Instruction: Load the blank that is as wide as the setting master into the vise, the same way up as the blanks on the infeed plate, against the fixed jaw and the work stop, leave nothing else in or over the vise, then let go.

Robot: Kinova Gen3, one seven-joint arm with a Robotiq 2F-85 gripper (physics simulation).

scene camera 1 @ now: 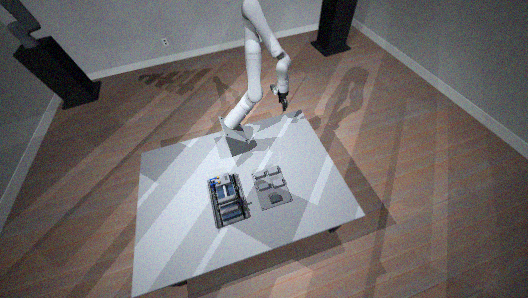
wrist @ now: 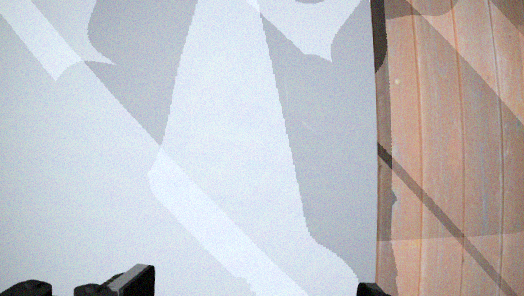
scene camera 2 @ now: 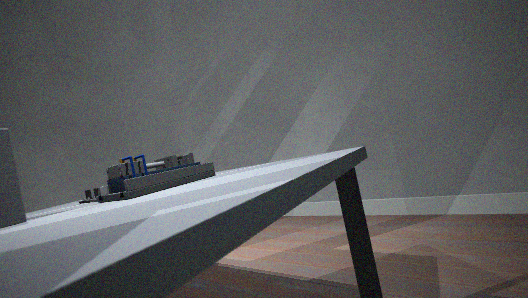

Scene:
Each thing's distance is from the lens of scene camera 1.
infeed plate point(scene camera 1: 264, 196): 1.22 m

